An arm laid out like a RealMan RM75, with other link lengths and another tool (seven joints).
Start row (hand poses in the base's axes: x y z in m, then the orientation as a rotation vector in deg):
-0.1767, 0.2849, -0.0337, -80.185, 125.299, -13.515
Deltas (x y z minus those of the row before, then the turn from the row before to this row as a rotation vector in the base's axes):
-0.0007, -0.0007, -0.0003, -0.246, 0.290, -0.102
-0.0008, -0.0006, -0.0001, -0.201, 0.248, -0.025
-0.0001, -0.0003, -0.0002, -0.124, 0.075, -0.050
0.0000, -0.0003, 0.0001, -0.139, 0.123, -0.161
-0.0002, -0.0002, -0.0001, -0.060, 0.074, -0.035
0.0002, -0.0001, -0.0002, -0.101, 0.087, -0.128
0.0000, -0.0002, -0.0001, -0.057, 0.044, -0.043
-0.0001, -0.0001, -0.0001, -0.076, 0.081, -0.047
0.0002, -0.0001, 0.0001, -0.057, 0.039, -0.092
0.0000, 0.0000, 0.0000, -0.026, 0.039, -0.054
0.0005, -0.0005, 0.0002, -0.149, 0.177, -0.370
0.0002, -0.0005, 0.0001, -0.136, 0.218, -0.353
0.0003, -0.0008, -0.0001, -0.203, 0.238, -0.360
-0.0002, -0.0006, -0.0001, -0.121, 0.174, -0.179
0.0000, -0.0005, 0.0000, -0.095, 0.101, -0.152
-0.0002, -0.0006, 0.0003, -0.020, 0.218, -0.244
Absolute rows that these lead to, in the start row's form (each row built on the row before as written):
-0.1774, 0.2842, -0.0340, -80.328, 125.652, -13.640
-0.1782, 0.2836, -0.0341, -80.511, 125.906, -13.714
-0.1783, 0.2833, -0.0343, -80.555, 126.026, -13.823
-0.1783, 0.2830, -0.0342, -80.508, 126.270, -13.957
-0.1785, 0.2828, -0.0343, -80.533, 126.366, -13.989
-0.1783, 0.2827, -0.0345, -80.486, 126.550, -14.092
-0.1783, 0.2825, -0.0346, -80.489, 126.628, -14.143
-0.1784, 0.2824, -0.0347, -80.513, 126.742, -14.193
-0.1782, 0.2823, -0.0346, -80.461, 126.853, -14.265
-0.1782, 0.2823, -0.0346, -80.433, 126.930, -14.288
-0.1777, 0.2818, -0.0344, -80.188, 127.377, -14.472
-0.1775, 0.2813, -0.0343, -79.970, 127.842, -14.609
-0.1772, 0.2805, -0.0344, -79.786, 128.339, -14.812
-0.1774, 0.2799, -0.0345, -79.728, 128.635, -14.901
-0.1774, 0.2794, -0.0345, -79.654, 128.847, -14.997
-0.1776, 0.2788, -0.0342, -79.491, 129.210, -14.963

